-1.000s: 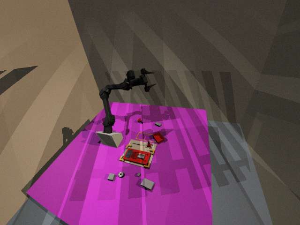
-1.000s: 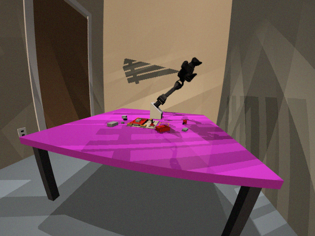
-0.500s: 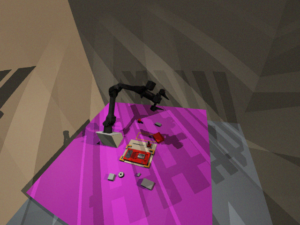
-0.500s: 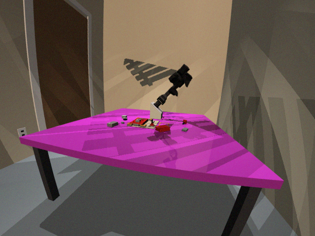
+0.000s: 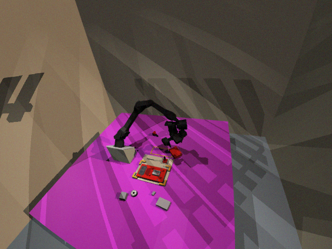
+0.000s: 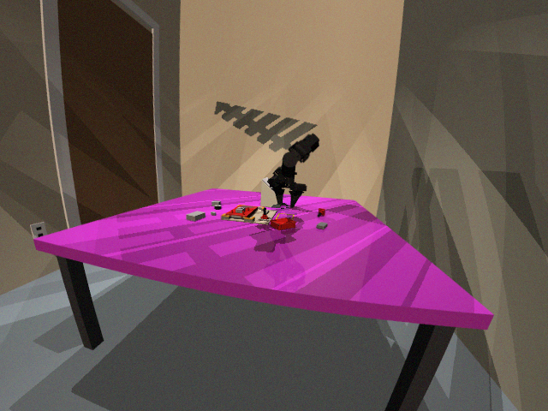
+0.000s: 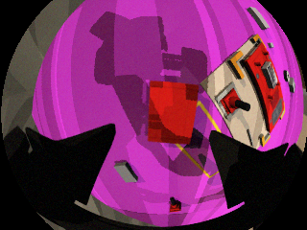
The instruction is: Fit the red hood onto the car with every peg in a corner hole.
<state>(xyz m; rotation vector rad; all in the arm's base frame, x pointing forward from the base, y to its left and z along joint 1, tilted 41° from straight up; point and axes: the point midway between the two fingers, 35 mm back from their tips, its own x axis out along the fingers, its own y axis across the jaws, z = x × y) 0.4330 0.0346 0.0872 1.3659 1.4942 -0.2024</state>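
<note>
My gripper tip is 10 mm past the red hood and 80 mm above it. Also, from my gripper tip: grey engine block (120 mm behind, 210 mm to the right, 70 mm below).
</note>
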